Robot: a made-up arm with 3 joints. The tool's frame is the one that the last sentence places.
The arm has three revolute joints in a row. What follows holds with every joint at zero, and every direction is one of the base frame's. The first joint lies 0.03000 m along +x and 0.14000 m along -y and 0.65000 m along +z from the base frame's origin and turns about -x. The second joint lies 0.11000 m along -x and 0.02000 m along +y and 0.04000 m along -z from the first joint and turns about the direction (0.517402, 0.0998, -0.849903). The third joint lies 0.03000 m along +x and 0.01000 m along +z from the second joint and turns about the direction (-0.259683, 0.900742, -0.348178). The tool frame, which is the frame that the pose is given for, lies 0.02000 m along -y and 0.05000 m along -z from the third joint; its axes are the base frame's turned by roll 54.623, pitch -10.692 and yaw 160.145 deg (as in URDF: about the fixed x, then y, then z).
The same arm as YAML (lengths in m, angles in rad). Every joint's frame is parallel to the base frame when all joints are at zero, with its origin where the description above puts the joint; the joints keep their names.
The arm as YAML. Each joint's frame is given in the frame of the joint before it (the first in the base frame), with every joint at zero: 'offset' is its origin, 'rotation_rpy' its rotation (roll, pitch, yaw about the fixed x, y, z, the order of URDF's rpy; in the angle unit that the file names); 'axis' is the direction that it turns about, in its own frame. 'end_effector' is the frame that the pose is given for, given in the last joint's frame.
length_unit: m
angle_unit: rad
chain:
  - id: joint 1
    offset: [0.03, -0.14, 0.65]
    rotation_rpy: [0.0, 0.0, 0.0]
    axis: [-1.0, 0.0, 0.0]
  - id: joint 2
    offset: [-0.11, 0.02, -0.04]
    rotation_rpy: [0.0, 0.0, 0.0]
    axis: [0.517402, 0.0998, -0.849903]
  - id: joint 3
    offset: [0.03, 0.0, 0.01]
    rotation_rpy: [0.0, 0.0, 0.0]
    axis: [-0.259707, 0.900724, -0.348209]
end_effector:
  offset: [0.0, -0.02, -0.05]
  rotation_rpy: [0.9534, -0.1866, 2.7951]

